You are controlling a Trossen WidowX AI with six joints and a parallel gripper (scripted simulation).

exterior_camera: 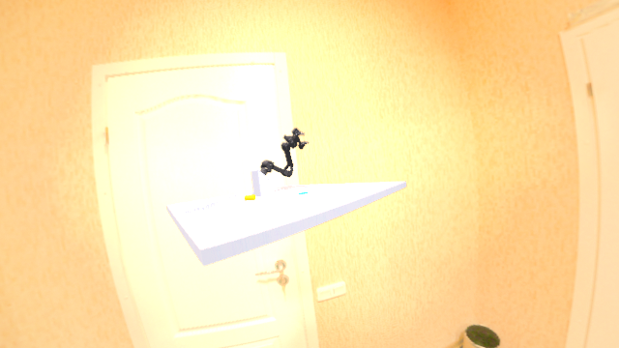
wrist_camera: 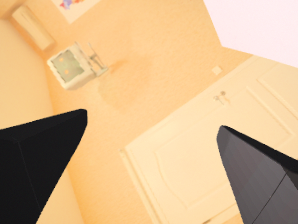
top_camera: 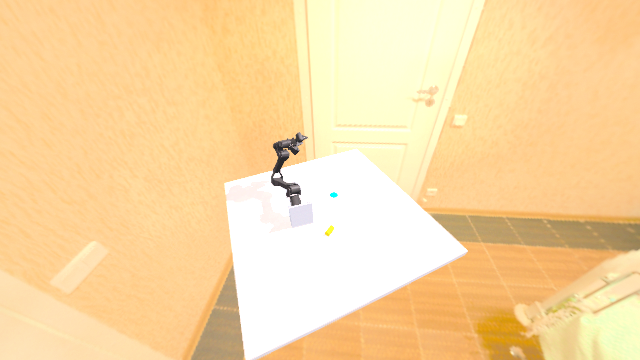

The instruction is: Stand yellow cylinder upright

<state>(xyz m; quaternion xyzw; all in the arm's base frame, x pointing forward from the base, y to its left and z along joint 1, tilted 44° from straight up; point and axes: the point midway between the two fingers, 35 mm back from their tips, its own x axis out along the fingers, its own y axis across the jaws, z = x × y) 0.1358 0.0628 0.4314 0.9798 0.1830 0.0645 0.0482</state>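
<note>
The yellow cylinder lies 10 mm ahead of my gripper tip, 520 mm to the right of it and 390 mm below it. Also, from my gripper tip: cyan circle 150 mm ahead, 190 mm to the right, 410 mm below.
</note>
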